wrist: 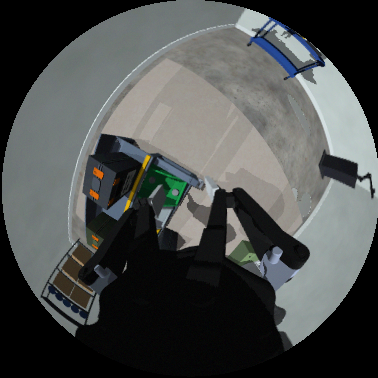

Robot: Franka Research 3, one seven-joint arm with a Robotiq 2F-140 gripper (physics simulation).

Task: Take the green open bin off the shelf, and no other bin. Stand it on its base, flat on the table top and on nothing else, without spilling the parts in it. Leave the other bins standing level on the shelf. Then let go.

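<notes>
The green bin (176, 184) shows left of the view's centre, standing on the shelf (138, 183) with the yellow front strip. Light round parts show in it. A grey bin (163, 215) shows in part below it; the gripper hides much of this area. The yellow bin cannot be told apart here. My gripper (184, 187) is partly open with nothing held. Its left fingertip overlaps the green bin in the view, and its right fingertip is to the right of that bin, near the end of the shelf's blue-grey rail. Whether a finger touches the bin cannot be told.
A black case (105, 177) with orange latches is at the left of the shelf, with a dark green case (98, 231) below it. A green block (243, 251) is at lower right. A blue cart (272, 54), a black object (339, 169) and a rack of brown boxes stand farther off.
</notes>
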